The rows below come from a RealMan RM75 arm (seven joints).
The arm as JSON. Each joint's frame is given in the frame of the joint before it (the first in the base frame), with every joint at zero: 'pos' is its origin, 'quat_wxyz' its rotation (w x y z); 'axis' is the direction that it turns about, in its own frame. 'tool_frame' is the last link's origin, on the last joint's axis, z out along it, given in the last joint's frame.
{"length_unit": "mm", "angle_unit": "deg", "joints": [
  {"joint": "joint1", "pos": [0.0, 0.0, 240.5], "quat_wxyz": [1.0, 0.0, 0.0, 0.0], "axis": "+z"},
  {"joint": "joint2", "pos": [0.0, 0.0, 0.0], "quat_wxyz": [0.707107, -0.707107, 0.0, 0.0], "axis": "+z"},
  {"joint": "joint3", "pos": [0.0, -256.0, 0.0], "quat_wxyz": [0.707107, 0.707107, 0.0, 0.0], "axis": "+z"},
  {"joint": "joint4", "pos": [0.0, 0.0, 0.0], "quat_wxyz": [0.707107, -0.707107, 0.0, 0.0], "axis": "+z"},
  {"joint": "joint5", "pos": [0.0, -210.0, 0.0], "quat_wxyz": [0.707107, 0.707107, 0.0, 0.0], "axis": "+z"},
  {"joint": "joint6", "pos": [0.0, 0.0, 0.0], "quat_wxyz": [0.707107, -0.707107, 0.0, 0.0], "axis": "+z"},
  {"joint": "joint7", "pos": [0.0, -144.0, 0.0], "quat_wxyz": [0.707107, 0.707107, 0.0, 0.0], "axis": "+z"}
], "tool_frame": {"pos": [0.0, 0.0, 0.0], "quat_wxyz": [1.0, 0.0, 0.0, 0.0]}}
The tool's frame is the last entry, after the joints.
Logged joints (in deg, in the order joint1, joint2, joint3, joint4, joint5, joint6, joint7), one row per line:
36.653, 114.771, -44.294, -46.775, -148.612, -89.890, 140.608
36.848, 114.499, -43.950, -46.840, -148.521, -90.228, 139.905
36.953, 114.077, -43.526, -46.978, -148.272, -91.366, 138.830
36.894, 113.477, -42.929, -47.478, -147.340, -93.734, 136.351
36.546, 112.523, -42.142, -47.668, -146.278, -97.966, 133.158
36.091, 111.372, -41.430, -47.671, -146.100, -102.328, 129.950
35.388, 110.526, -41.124, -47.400, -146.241, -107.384, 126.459
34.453, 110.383, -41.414, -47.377, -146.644, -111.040, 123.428
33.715, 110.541, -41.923, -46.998, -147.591, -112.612, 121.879
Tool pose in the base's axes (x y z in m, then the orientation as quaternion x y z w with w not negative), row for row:
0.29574, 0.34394, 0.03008, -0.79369, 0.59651, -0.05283, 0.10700
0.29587, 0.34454, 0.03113, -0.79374, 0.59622, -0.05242, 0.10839
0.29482, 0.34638, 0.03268, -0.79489, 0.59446, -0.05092, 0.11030
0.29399, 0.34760, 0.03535, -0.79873, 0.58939, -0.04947, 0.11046
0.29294, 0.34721, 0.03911, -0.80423, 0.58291, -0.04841, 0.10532
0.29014, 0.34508, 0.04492, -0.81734, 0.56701, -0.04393, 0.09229
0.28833, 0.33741, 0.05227, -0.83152, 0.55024, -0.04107, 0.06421
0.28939, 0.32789, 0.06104, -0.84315, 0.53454, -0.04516, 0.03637
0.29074, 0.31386, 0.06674, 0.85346, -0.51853, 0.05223, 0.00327
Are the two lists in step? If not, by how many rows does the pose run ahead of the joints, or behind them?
The pose runs 2 rows behind the joints: the pose in row i belongs to the joints in row i - 2.
